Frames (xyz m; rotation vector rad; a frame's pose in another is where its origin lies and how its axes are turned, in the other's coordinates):
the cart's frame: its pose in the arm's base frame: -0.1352 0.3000 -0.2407 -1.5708 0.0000 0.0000
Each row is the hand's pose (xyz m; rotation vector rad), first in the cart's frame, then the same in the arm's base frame.
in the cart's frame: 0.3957 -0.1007 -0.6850 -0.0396 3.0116 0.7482
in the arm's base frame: 0.2605 -0.3850 -0.1400 -0.0706 2.6832 -1.6153
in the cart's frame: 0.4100 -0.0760 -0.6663 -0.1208 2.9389 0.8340
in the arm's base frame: 0.2748 -0.3663 -0.1647 -0.1810 2.7357 -1.5262
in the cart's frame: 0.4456 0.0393 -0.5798 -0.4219 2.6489 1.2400
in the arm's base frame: 0.3104 -0.2798 -0.2800 0.5115 -2.8482 1.0319
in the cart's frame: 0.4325 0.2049 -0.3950 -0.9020 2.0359 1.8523
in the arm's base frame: 0.2973 -0.0950 -0.4456 0.8851 -2.7340 0.1291
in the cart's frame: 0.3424 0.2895 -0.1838 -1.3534 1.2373 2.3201
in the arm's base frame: 0.2072 0.1162 -0.5302 1.0506 -2.2976 -0.6993
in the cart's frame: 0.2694 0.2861 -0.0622 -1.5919 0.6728 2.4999
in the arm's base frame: 0.1342 0.2378 -0.5268 1.0603 -1.9247 -1.1084
